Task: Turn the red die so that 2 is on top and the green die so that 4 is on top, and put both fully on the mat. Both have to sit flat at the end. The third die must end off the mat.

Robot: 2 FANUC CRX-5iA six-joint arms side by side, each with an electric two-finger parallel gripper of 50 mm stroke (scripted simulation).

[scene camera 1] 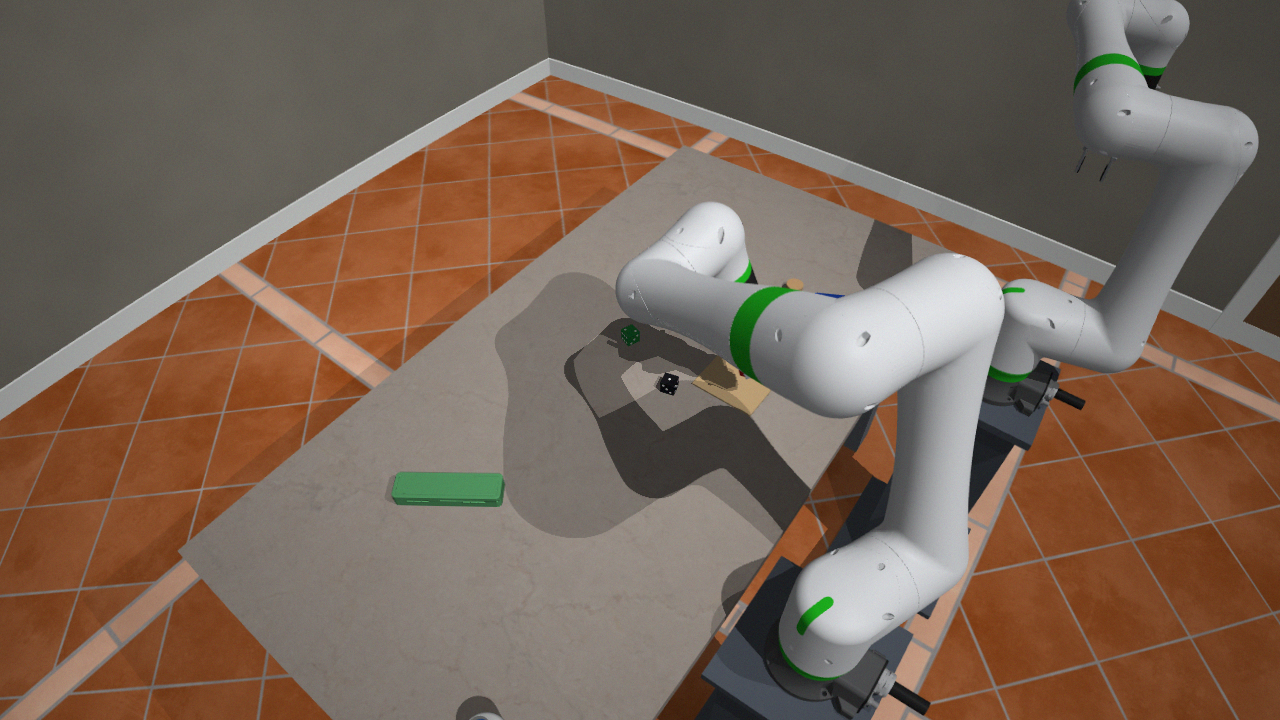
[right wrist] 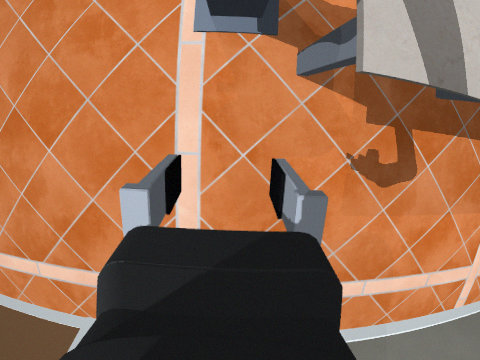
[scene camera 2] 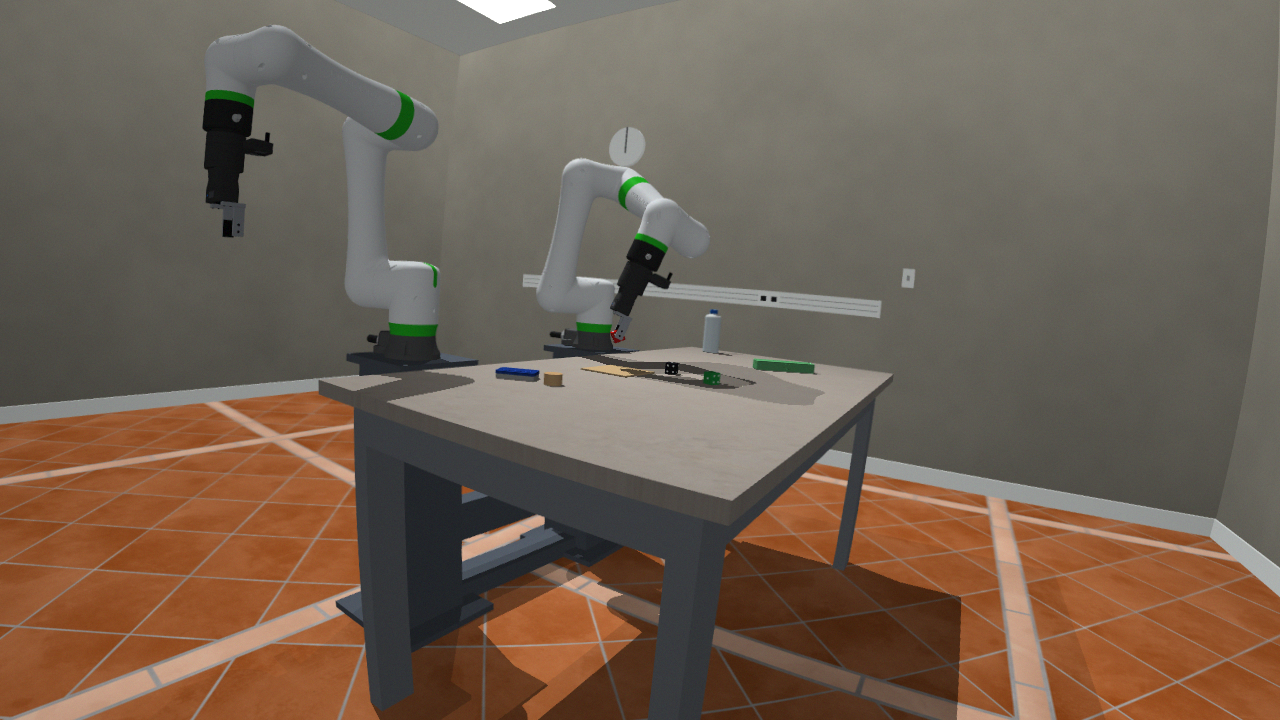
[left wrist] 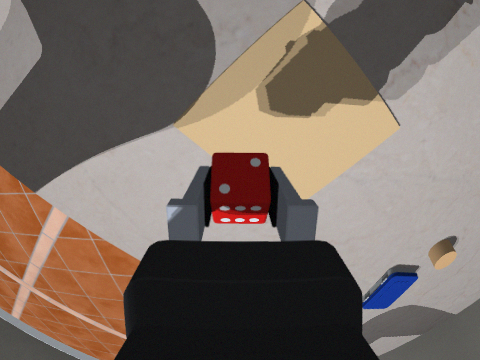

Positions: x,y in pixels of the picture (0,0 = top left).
Labels:
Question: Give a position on a tan mat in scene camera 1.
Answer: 720,379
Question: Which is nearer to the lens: the tan mat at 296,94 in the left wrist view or the blue block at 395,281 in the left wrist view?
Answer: The tan mat.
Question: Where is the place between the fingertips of my left gripper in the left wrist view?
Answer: At 239,184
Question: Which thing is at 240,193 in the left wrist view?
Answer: A red die.

